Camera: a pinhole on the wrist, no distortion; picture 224 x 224 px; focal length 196.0 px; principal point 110.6 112.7 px. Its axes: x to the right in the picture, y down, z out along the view. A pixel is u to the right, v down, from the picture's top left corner.
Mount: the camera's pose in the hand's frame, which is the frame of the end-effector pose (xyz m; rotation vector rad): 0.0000 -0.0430 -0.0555 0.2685 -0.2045 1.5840
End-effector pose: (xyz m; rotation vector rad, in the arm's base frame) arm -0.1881 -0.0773 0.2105 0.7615 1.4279 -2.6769
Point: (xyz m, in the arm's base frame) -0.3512 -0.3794 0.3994
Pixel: 188 120
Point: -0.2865 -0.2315 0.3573
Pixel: 168 126
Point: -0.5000 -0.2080 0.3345
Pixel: 138 12
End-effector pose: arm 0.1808 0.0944 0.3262 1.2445 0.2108 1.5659
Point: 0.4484 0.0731 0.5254
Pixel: 182 44
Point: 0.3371 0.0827 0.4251
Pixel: 188 57
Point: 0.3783 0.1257 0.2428
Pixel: 17 124
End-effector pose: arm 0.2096 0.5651 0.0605 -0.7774 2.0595 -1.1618
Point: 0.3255 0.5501 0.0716
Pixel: 183 211
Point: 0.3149 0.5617 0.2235
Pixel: outside the picture
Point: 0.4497 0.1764 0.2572
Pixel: 12 82
